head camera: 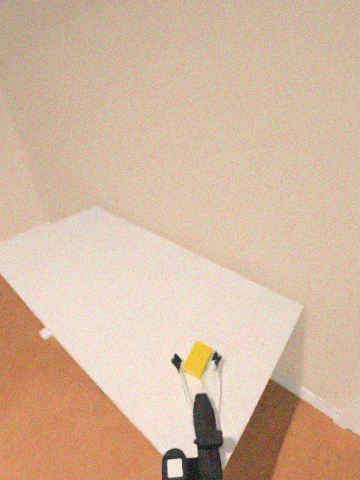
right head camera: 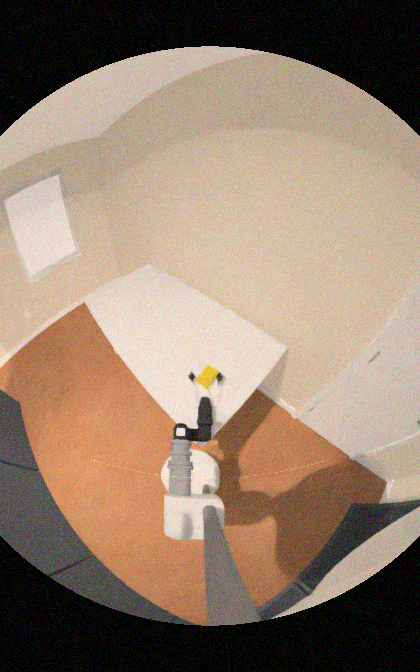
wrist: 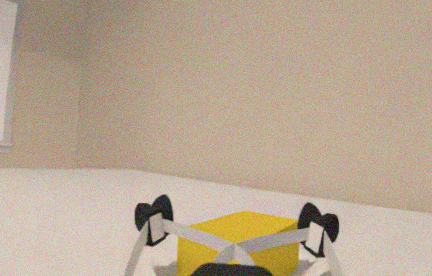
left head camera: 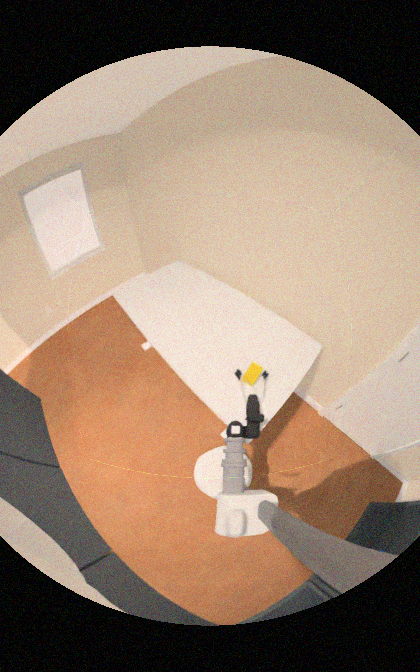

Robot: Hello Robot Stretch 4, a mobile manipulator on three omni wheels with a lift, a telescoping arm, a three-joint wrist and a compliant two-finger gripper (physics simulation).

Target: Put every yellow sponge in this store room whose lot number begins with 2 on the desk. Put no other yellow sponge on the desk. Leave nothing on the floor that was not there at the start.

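Frame: origin at the robot's base, x ahead, y left, z up, level; millimetres.
Seen in the pictures: gripper, fingertip midpoint: (head camera: 195, 352) (wrist: 234, 215).
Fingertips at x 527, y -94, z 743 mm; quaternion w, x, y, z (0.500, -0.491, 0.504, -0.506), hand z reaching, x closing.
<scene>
A point is followed by its place in that frame.
A yellow sponge (head camera: 198, 359) {y -101, x 505, z 738 mm} (left head camera: 253, 374) (right head camera: 207, 376) (wrist: 240, 225) {y -99, x 512, z 738 mm} lies on the white desk (head camera: 125, 280) {y 188, x 950, z 693 mm} (left head camera: 210, 320) (right head camera: 170, 320) (wrist: 75, 210) {y 167, x 712, z 693 mm}, towards its right end in the head camera view. No lot number is readable on the faces that show. My gripper (head camera: 197, 360) {y -94, x 527, z 743 mm} (left head camera: 252, 374) (right head camera: 206, 376) (wrist: 234, 215) {y -94, x 527, z 743 mm} is open, with one fingertip on each side of the sponge. Gaps show between the fingertips and the sponge in the head camera and wrist views. The lower part of the sponge is hidden behind the gripper in the wrist view.
A beige wall (head camera: 225, 150) {y -279, x 1096, z 1259 mm} (wrist: 225, 100) {y -60, x 1306, z 1003 mm} stands behind the desk. A small white piece (head camera: 45, 333) (left head camera: 146, 345) shows at the desk's front edge. A window (left head camera: 62, 220) (right head camera: 42, 225) is at the left, and a pale door (left head camera: 385, 395) (right head camera: 370, 400) at the right. Dark grey surfaces (left head camera: 30, 435) stand at the lower left.
</scene>
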